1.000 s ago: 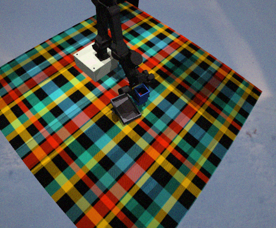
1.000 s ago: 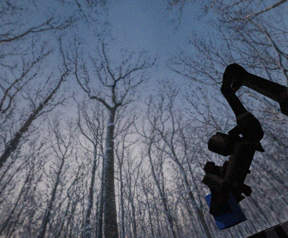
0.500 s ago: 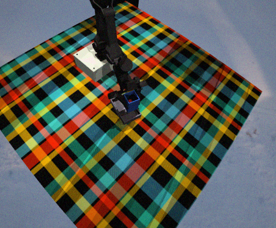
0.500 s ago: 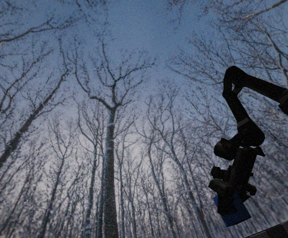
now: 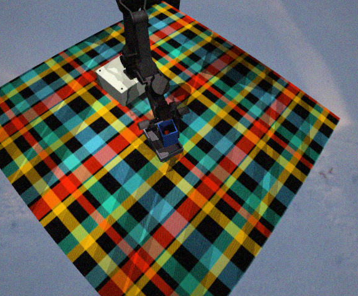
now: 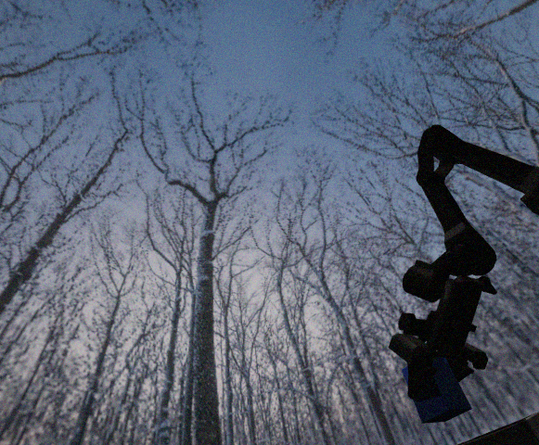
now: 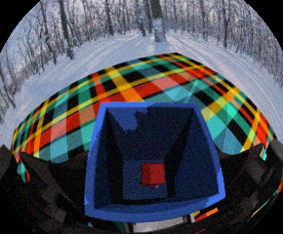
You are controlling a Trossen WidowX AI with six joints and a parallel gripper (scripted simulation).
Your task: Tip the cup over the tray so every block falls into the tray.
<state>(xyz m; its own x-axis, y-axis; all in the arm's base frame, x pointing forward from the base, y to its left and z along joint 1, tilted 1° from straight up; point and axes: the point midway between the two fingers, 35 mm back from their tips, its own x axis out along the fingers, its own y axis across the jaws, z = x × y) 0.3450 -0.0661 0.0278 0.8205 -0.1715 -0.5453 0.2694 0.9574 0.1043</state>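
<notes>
My gripper tip is 3 cm past the blue square cup, 1 cm to the right of it and 2 cm above it. Also, from my gripper tip: red block: 3 cm behind, 1 cm to the left.
</notes>
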